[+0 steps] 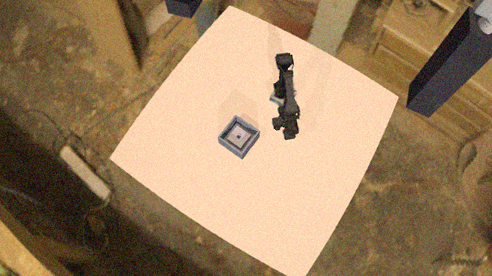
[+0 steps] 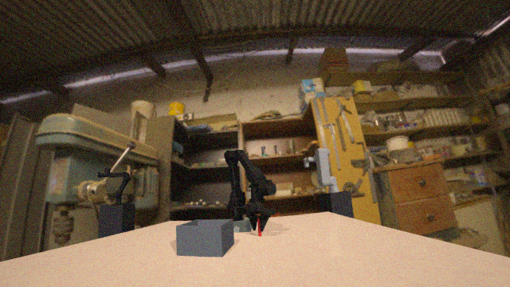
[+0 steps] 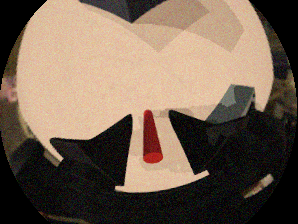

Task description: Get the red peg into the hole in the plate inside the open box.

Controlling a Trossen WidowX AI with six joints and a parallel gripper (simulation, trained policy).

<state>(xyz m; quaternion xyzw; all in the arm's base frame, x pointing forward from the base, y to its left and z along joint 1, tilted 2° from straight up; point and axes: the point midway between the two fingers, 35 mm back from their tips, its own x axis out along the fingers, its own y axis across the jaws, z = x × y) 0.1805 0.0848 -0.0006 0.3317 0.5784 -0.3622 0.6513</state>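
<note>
Right now the red peg is 2 cm above my gripper tip and 1 cm to the left of it. From my gripper tip the other things lie so: blue box (21 cm to the right, 14 cm ahead); plate (21 cm to the right, 14 cm ahead, 2 cm above).
</note>
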